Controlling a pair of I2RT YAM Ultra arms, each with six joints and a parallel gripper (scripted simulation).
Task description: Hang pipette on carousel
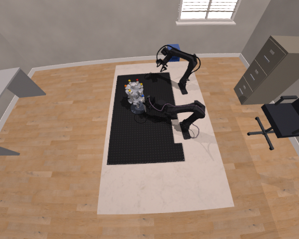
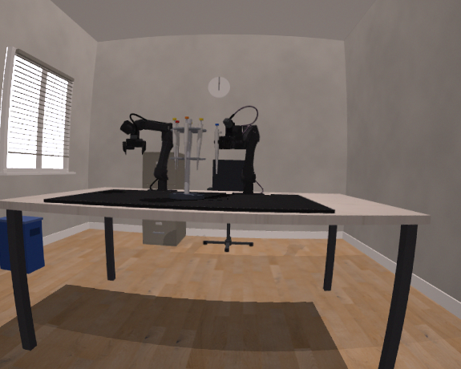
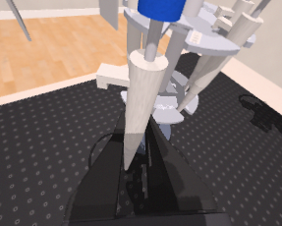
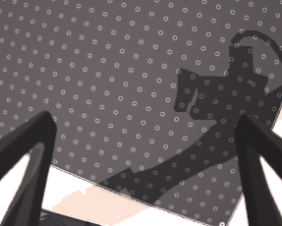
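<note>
My left gripper is now 10 mm short of the hand pipette, 10 mm to the right of it and 30 mm above it.
</note>
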